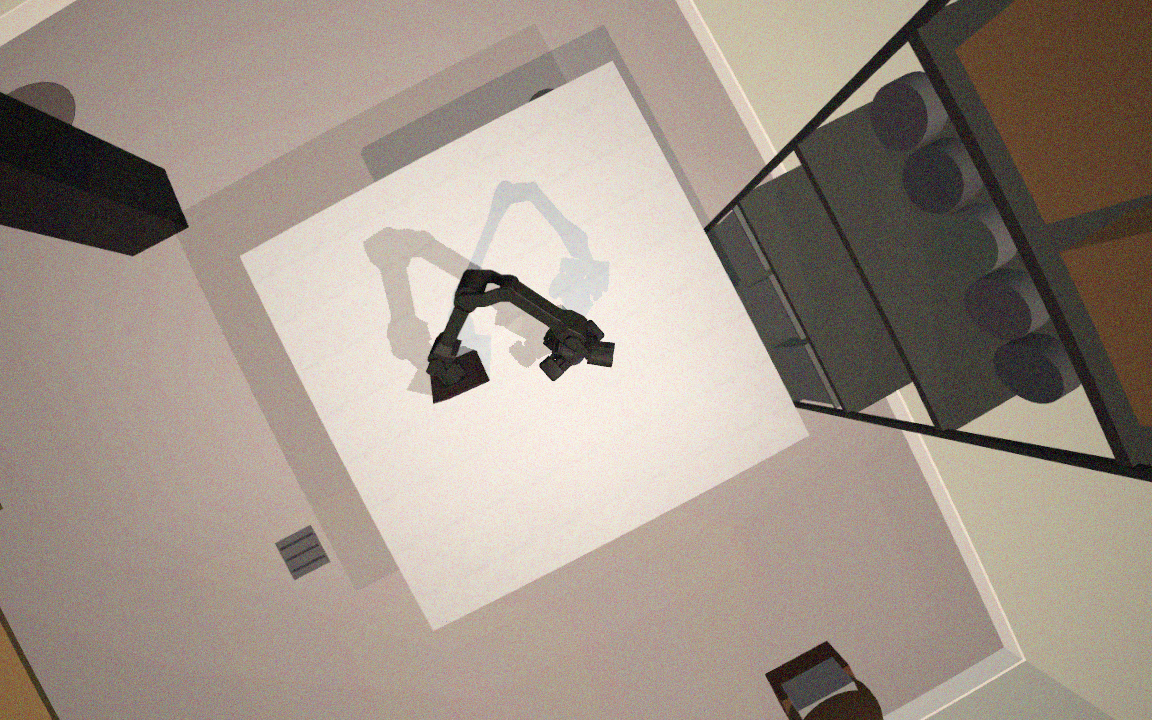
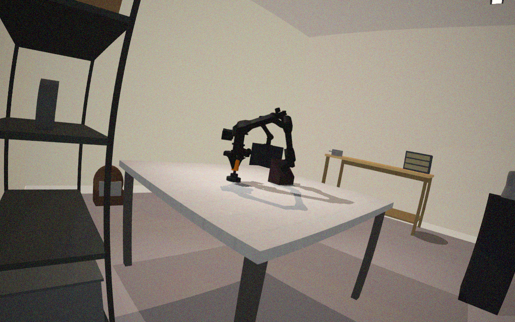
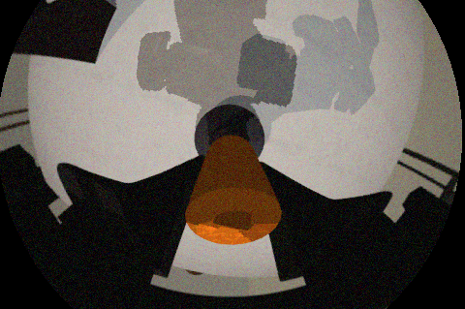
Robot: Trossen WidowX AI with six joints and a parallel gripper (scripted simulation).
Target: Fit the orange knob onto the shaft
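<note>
The orange knob is 20 mm above my gripper tip. Also, from my gripper tip: dark round pedestal 40 mm below.
</note>
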